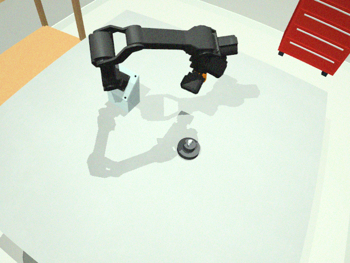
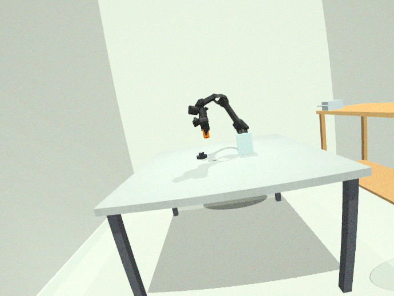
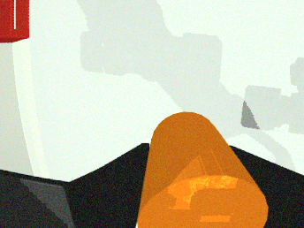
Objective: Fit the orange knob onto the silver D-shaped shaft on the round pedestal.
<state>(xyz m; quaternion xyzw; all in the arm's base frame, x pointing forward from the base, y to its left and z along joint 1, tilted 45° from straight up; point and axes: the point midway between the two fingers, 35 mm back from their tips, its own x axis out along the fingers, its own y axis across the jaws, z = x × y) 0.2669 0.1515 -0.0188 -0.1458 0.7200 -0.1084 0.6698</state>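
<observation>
The orange knob is 10 mm to the right of my gripper tip and 30 mm above it. Round my gripper tip: round pedestal (80 mm ahead, 180 mm to the right, 160 mm below).
</observation>
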